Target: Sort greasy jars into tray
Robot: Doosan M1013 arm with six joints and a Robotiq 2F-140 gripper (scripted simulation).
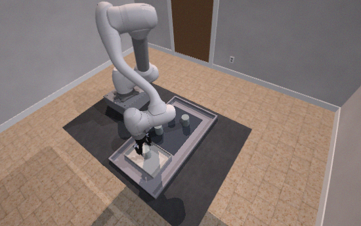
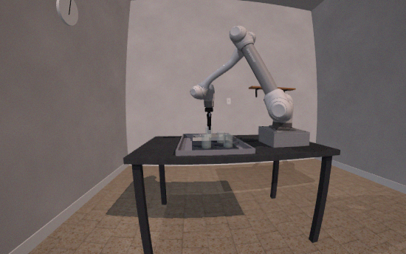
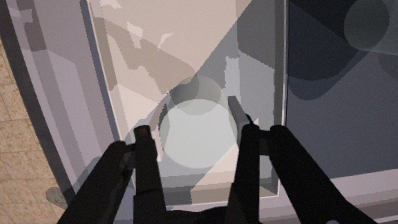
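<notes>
My gripper is now 7 cm above the tray. Round my hand: dark drying mat 6 cm behind, 31 cm to the left, 8 cm below.
</notes>
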